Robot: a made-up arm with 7 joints.
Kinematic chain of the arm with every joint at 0, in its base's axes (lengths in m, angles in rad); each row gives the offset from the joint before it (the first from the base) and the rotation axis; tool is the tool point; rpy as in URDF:
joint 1: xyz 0 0 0 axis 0.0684 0.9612 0.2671
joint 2: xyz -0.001 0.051 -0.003 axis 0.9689 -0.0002 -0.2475
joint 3: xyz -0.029 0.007 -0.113 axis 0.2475 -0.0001 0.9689
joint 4: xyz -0.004 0 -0.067 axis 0.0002 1 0
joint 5: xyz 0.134 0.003 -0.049 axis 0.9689 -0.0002 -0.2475
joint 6: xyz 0.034 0 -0.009 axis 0.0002 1 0
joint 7: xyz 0.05 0 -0.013 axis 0.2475 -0.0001 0.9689
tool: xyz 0 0 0 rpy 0 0.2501 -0.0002
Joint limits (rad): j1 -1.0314..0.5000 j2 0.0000..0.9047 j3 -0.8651..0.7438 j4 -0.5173..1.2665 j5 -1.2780..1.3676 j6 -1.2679..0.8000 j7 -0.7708..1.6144
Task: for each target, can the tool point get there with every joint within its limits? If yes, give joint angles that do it. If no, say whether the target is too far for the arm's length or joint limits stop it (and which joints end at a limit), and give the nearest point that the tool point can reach.
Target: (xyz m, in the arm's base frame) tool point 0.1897 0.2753 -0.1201
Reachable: yes | joints -0.0172 0.8282 0.4778 0.1783 0.6337 -0.5922 0.1614
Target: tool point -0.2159 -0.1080 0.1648
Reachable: no: joint limits stop it (at a limit: joint 1, joint 2, joint 3, joint 4) | nearest point 0.0888 -0.1107 0.0136 | short by 0.340 m
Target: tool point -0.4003 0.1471 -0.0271
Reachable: no: joint limits stop it (at a limit: joint 1, joint 3, joint 4, joint 5, joint 6) | nearest point -0.2451 0.2083 -0.2431 | short by 0.273 m
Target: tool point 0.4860 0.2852 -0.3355
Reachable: no: too far | nearest point 0.3260 0.2045 -0.2205 | short by 0.213 m
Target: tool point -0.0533 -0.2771 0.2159
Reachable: no: joint limits stop it (at a limit: joint 1, joint 2, joint 3, joint 4) | nearest point 0.1063 -0.1365 0.0251 | short by 0.286 m
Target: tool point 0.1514 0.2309 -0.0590
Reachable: yes | joints 0.2224 0.8020 0.5625 -0.2618 -0.2602 -0.7511 0.1299
